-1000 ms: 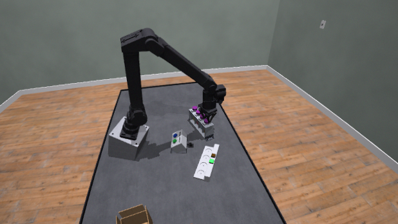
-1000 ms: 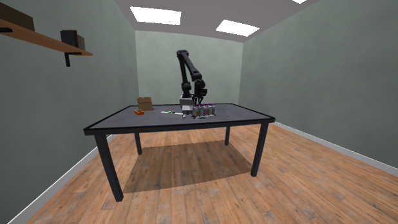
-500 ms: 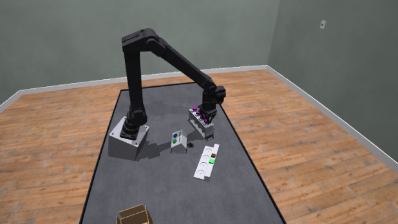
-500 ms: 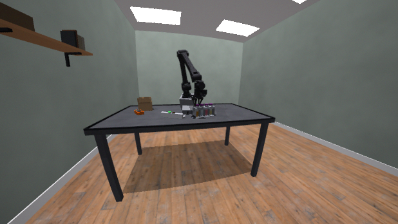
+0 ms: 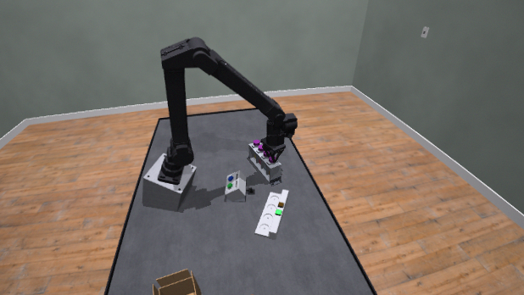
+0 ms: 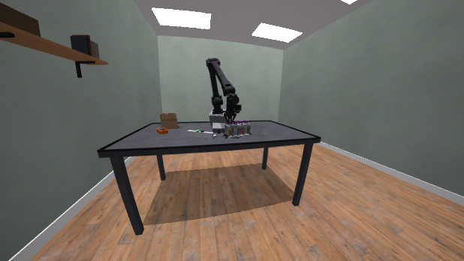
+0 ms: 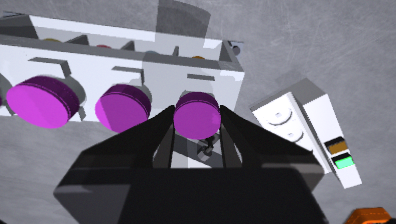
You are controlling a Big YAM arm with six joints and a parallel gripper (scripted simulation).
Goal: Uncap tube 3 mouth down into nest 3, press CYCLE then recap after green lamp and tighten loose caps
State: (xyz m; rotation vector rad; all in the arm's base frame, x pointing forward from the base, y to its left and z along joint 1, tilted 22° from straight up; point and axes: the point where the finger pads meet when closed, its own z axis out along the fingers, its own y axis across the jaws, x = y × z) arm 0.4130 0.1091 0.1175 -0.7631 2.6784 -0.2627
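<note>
Right now the cap is 20 mm behind my hand and 50 mm to the left of it. Also, from my hand: blue key 190 mm behind, 60 mm to the right, 50 mm below; then key housing 180 mm behind, 80 mm to the right, 60 mm below; then green key 200 mm behind, 110 mm to the right, 50 mm below.
</note>
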